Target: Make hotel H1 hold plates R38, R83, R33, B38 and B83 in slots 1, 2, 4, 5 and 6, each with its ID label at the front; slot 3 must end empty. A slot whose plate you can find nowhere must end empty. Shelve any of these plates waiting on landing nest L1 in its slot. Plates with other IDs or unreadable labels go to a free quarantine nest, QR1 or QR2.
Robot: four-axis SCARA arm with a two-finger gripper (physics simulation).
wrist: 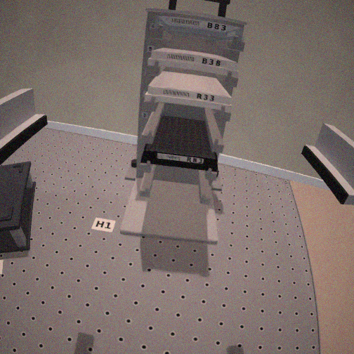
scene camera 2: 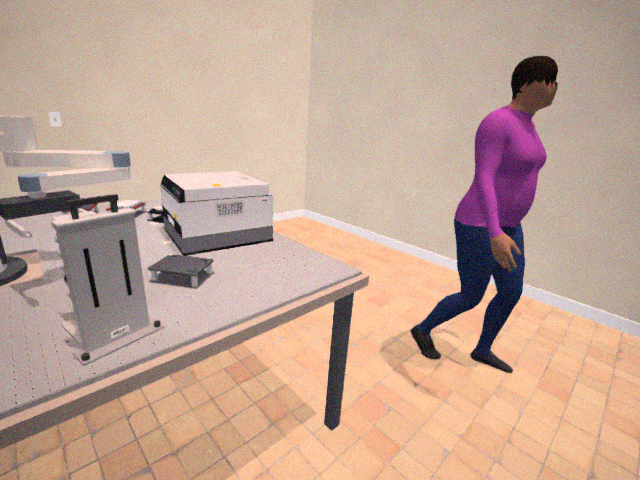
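Hotel H1 (scene camera 2: 108, 273) (wrist: 132, 220) stands upright; its back faces scene camera 2 and its open front faces the wrist camera. In the wrist view, a clear plate B83 (wrist: 216, 27) is in top slot 6. White plate B38 (wrist: 192, 59) is in slot 5 and white plate R33 (wrist: 187, 82) in slot 4. Slot 3 is empty. Black plate R83 (wrist: 182, 132) is in slot 2, and bottom slot 1 is empty. These ID labels face front. My gripper (wrist: 178, 113) is open and empty, facing the hotel, fingers wide apart. R38, L1, QR1 and QR2 cannot be made out.
A dark low nest (scene camera 2: 180, 266) (wrist: 12, 200) stands beside the hotel. A white and grey instrument (scene camera 2: 222, 211) stands behind it on the table (scene camera 2: 289, 268). The arm (scene camera 2: 77, 178) is at the left. A person in purple (scene camera 2: 506, 165) is on the floor beyond the table.
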